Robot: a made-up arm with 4 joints. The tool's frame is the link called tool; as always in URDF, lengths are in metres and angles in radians. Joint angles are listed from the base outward.
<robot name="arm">
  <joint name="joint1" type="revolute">
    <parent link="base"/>
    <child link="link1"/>
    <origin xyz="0 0 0.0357" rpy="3.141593 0 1.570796"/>
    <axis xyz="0 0 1"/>
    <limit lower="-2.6" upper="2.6"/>
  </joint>
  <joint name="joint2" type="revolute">
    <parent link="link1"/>
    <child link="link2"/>
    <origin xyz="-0.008 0.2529 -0.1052" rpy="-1.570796 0 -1.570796"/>
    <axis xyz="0 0 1"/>
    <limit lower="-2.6" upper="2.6"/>
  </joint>
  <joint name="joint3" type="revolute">
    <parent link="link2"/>
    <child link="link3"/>
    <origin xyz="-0.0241 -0.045 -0.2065" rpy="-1.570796 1.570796 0"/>
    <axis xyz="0 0 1"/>
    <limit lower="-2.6" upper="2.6"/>
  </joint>
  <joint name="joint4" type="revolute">
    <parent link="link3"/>
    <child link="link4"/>
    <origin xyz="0.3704 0.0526 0.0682" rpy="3.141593 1.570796 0"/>
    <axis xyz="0 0 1"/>
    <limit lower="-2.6" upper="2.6"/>
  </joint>
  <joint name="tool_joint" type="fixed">
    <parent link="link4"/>
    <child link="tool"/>
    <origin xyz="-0.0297 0.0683 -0.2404" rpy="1.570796 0 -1.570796"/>
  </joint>
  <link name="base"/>
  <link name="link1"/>
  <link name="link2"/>
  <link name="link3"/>
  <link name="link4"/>
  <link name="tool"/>
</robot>
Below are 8 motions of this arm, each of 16 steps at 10 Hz.
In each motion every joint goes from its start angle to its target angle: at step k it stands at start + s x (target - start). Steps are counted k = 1, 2, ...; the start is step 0. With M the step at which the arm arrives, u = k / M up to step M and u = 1 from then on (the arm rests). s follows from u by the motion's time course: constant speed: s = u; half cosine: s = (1 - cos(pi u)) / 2; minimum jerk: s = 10 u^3 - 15 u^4 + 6 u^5.
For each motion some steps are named. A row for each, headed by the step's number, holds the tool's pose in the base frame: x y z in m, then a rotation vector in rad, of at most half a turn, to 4 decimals.
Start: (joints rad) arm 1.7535 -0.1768 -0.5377 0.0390
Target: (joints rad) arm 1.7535 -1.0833 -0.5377 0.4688
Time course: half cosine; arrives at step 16
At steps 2, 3, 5, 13, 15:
2: -0.7102 0.1851 0.1332 -0.0884 -0.1891 -2.2818
3: -0.7106 0.1844 0.1218 -0.0958 -0.2217 -2.2778
5: -0.7127 0.1796 0.0882 -0.1181 -0.3185 -2.2612
13: -0.7344 0.1017 -0.0588 -0.2434 -0.7688 -2.0845
15: -0.7377 0.0888 -0.0711 -0.2588 -0.8122 -2.0572

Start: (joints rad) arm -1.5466 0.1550 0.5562 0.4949
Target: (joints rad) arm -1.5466 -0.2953 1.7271 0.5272
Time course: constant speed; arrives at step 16
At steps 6, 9, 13, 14, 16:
6: 0.5598 0.7789 0.2307 -0.6351 0.1806 2.4715
9: 0.4404 0.8308 0.2819 -0.6756 0.0028 2.6651
13: 0.2656 0.8495 0.3548 -0.7646 -0.2724 2.8915
14: 0.2207 0.8449 0.3719 -0.7939 -0.3477 2.9412
16: 0.1310 0.8248 0.4027 0.8349 0.4901 -2.9364

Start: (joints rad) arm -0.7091 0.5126 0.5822 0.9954
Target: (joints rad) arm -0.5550 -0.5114 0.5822 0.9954
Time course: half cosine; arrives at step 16
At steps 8, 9, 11, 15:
8: 0.9367 -0.1848 0.2373 -0.6017 0.8668 1.1074
9: 0.9244 -0.2055 0.2761 -0.5868 0.7655 1.0839
11: 0.8923 -0.2485 0.3439 -0.5610 0.5798 1.0348
15: 0.8394 -0.3051 0.4149 -0.5339 0.3631 0.9684

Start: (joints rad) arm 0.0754 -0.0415 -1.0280 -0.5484
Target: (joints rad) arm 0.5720 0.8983 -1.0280 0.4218
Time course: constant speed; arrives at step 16
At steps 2, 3, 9, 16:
2: -0.3218 -0.4716 0.2015 -0.2819 -0.3049 -1.1359
3: -0.3313 -0.4623 0.2356 -0.2766 -0.1917 -1.1649
9: -0.3393 -0.4251 0.4248 -0.1760 0.4957 -1.3531
16: -0.2846 -0.4496 0.5789 0.0940 1.3037 -1.5608

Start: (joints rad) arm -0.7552 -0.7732 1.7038 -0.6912
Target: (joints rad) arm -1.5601 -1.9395 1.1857 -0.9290
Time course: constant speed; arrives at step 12
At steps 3, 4, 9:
3: 0.5120 0.3268 0.6955 0.4761 -1.6456 2.4797
4: 0.4826 0.3004 0.7212 0.5351 -1.8042 2.4542
9: 0.4194 0.1303 0.7513 -0.8338 2.0832 -1.6872

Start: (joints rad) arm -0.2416 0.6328 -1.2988 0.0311
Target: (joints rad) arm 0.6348 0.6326 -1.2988 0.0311
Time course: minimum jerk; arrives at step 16
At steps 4, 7, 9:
4: -0.1160 -0.3862 0.5213 -0.4261 0.5273 -1.1159
7: -0.2066 -0.3464 0.5213 -0.3677 0.5907 -1.3518
9: -0.2722 -0.2975 0.5212 -0.3138 0.6412 -1.5463

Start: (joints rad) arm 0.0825 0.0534 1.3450 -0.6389
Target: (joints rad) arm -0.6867 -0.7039 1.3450 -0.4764
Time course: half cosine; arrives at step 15
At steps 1, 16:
1: 0.8377 -0.4339 0.1196 0.4335 -0.5114 1.2126
16: 0.7848 0.1618 0.5526 0.2020 -1.0953 2.0244

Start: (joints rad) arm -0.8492 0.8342 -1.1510 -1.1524
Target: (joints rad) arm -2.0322 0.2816 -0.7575 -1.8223
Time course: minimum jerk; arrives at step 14
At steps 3, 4, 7, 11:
3: 0.3025 -0.3954 0.4964 -0.6770 -0.7367 0.2386
4: 0.3474 -0.3847 0.4716 -0.5882 -0.8326 0.3355
7: 0.5557 -0.2375 0.3507 -0.0697 -1.2167 0.7504
11: 0.6714 0.1335 0.2136 0.7658 -1.4686 1.1001

